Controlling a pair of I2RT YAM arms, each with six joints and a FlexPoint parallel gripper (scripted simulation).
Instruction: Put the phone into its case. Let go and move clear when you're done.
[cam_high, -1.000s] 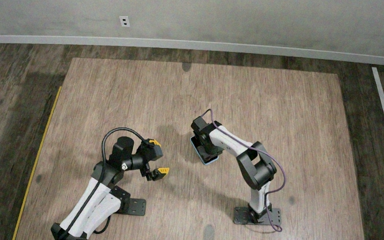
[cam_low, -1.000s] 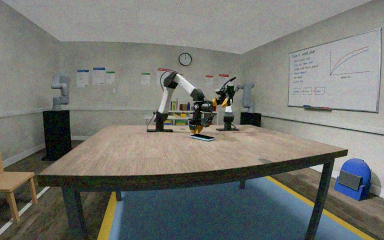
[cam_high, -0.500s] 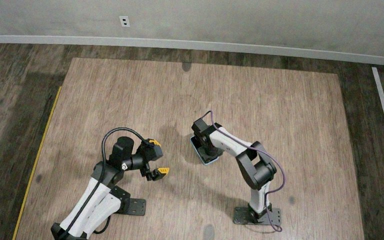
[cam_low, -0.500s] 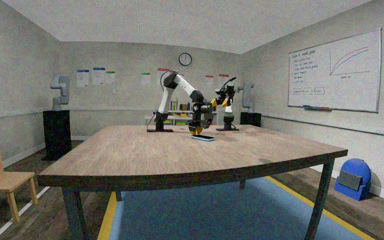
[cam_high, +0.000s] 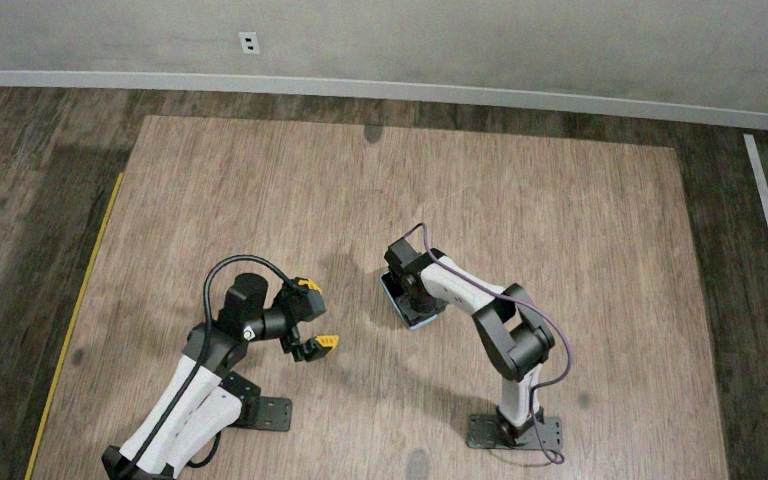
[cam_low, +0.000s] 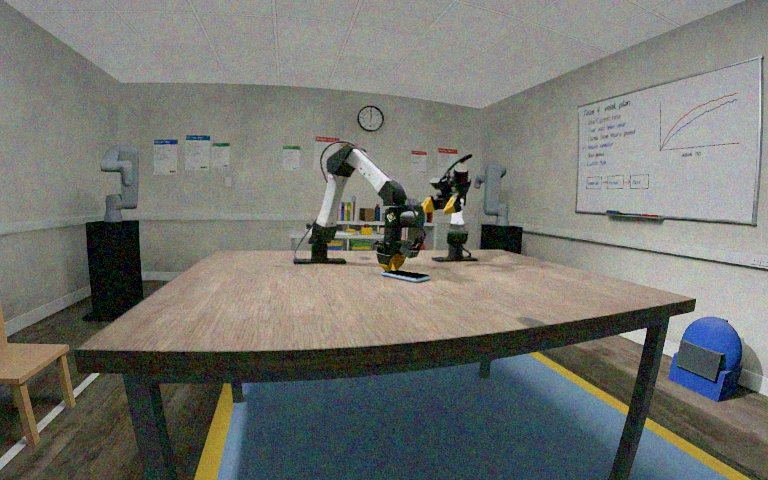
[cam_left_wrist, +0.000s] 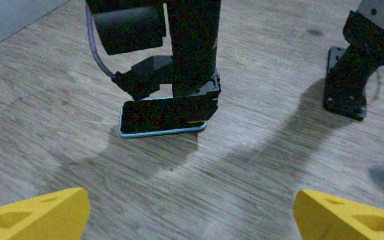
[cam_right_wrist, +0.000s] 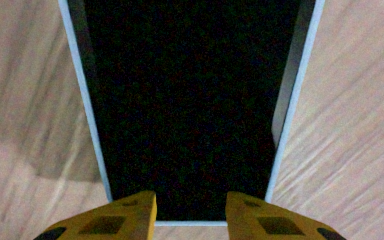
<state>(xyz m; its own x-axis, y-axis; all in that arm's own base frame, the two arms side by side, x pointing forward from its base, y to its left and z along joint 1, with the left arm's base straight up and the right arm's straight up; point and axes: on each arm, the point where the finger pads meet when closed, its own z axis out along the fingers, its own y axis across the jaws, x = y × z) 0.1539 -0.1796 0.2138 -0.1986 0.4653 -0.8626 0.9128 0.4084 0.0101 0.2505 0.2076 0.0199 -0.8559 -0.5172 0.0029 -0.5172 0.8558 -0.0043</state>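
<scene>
The black phone is 5 cm ahead of my right hand, 3 cm to the left of it and 1 cm below it.
</scene>
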